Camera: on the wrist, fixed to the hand. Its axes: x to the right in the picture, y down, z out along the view.
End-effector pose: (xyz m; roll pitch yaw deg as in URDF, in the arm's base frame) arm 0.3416 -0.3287 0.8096 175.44 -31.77 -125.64
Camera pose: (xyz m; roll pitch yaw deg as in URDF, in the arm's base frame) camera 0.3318 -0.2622 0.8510 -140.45 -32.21 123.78
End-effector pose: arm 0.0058 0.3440 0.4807 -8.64 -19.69 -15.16
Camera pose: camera 0.0201 0.3839 0.4141 -24.42 38.05 56.32
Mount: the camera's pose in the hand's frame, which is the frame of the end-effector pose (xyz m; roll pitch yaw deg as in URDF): -0.0193 0.0514 -0.0568 1.28 33.02 88.10
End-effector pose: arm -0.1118 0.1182 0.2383 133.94 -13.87 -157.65
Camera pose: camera -0.0755 0.1275 0.3079 -128.44 -73.66 64.59
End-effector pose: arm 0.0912 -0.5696 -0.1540 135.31 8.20 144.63
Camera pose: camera 0.0959 -0.5771 -0.0755 143.47 -74.32 92.76
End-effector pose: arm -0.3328 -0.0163 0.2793 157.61 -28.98 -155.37
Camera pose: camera -0.2965 0.0288 0.3330 -134.60 -47.18 81.20
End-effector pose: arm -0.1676 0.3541 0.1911 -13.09 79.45 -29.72
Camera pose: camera -0.2094 0.4208 0.1978 84.93 9.16 105.71
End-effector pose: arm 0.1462 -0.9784 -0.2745 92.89 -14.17 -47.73
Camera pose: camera 0.1647 -0.9183 -0.2267 -22.14 -57.66 62.47
